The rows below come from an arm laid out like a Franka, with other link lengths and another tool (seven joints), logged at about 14 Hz.
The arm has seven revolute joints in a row. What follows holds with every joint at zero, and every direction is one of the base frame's.
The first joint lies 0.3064 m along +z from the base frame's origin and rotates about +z.
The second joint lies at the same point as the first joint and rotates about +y.
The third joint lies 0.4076 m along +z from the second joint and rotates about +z.
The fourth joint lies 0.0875 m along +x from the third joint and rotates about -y.
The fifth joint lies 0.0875 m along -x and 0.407 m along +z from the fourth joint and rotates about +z.
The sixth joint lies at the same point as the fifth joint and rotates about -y.
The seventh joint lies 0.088 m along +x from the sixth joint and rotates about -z.
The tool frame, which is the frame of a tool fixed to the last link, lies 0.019 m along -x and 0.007 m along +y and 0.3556 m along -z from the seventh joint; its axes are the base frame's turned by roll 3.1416, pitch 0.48 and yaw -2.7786 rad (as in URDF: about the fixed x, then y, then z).
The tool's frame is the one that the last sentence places.
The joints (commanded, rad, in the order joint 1, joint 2, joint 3, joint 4, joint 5, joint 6, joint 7), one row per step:
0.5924 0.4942 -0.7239 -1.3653 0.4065 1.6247 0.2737
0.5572 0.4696 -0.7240 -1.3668 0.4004 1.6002 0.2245
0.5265 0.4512 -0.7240 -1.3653 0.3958 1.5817 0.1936
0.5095 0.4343 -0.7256 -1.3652 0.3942 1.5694 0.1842
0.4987 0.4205 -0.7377 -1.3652 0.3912 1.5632 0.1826
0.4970 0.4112 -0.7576 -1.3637 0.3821 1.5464 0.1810
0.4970 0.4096 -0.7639 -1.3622 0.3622 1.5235 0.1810
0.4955 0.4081 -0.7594 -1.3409 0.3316 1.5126 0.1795
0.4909 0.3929 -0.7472 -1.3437 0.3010 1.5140 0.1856
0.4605 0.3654 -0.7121 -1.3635 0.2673 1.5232 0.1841
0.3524 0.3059 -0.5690 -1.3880 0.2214 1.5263 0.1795
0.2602 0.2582 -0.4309 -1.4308 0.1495 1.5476 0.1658
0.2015 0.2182 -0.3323 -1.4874 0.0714 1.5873 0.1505
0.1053 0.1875 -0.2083 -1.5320 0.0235 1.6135 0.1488
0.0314 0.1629 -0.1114 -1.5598 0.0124 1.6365 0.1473
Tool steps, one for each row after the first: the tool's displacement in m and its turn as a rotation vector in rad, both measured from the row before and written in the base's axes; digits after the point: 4 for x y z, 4 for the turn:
-0.0068 -0.0257 0.0139 0.0164 0.0007 0.0160
-0.0048 -0.0216 0.0113 0.0115 -0.0019 0.0027
-0.0038 -0.0123 0.0102 0.0097 -0.0040 -0.0077
-0.0020 -0.0153 0.0096 0.0009 -0.0081 -0.0192
-0.0062 -0.0148 0.0077 -0.0075 0.0047 -0.0152
-0.0094 -0.0084 0.0009 -0.0152 0.0229 -0.0014
-0.0001 -0.0068 0.0080 -0.0289 -0.0026 0.0132
-0.0034 -0.0070 0.0053 -0.0187 -0.0022 0.0019
-0.0065 -0.0132 0.0028 -0.0064 -0.0010 0.0008
-0.0115 -0.0033 0.0099 0.0268 -0.0057 0.0301
-0.0118 -0.0047 -0.0001 -0.0145 -0.0005 0.0534
-0.0091 -0.0084 -0.0054 -0.0415 -0.0059 0.0550
-0.0078 -0.0035 -0.0044 -0.0157 -0.0026 0.0311
-0.0018 0.0079 0.0017 0.0081 -0.0176 0.0241

